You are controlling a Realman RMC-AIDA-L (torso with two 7-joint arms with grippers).
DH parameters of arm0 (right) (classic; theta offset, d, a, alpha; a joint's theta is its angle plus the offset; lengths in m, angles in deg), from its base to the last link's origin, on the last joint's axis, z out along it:
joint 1: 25.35 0.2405 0 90
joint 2: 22.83 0 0 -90
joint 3: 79.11 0.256 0 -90
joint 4: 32.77 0 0 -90
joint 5: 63.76 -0.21 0 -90
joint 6: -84.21 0 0 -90
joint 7: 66.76 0.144 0 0
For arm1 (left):
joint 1: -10.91 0.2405 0 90
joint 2: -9.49 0 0 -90
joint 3: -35.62 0.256 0 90
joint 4: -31.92 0 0 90
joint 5: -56.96 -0.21 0 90
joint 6: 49.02 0 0 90
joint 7: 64.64 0.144 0 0
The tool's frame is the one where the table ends.
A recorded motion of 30 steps. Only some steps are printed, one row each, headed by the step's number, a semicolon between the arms.
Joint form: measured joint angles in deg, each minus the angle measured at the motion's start. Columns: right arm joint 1, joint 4, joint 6, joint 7, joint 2, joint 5, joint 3; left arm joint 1, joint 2, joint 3, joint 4, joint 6, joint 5, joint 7.
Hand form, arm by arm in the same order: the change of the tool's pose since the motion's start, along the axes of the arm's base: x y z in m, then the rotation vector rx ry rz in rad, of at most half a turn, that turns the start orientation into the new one. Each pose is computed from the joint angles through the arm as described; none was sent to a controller.
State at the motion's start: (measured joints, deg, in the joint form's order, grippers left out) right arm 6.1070 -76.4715 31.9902 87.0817 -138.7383 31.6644 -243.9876; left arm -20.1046 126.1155 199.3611 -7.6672 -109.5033 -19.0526 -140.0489
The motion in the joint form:
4: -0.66 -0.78 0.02 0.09 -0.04 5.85 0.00; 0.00 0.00 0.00 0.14 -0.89 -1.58 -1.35
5: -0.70 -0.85 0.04 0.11 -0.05 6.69 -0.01; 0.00 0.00 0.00 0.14 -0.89 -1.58 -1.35
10: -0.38 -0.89 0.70 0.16 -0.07 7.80 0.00; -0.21 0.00 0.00 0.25 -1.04 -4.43 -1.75
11: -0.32 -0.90 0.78 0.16 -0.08 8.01 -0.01; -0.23 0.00 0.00 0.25 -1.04 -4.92 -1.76
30: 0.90 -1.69 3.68 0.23 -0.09 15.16 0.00; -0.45 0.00 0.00 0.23 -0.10 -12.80 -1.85
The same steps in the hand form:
4: -0.0098 -0.0090 -0.0054 -0.0278 -0.0206 0.0846; 0.0034 0.0002 0.0013 0.0078 -0.0121 -0.0254
5: -0.0113 -0.0101 -0.0062 -0.0319 -0.0242 0.0975; 0.0034 0.0002 0.0013 0.0078 -0.0121 -0.0254
10: -0.0142 -0.0107 -0.0085 -0.0457 -0.0344 0.1166; 0.0102 0.0006 -0.0001 -0.0031 0.0004 -0.0727
11: -0.0148 -0.0108 -0.0089 -0.0478 -0.0361 0.1206; 0.0114 0.0006 -0.0005 -0.0055 0.0033 -0.0806
30: -0.0311 -0.0181 -0.0205 -0.1159 -0.0926 0.2413; 0.0276 -0.0024 -0.0088 -0.0592 0.0539 -0.2008

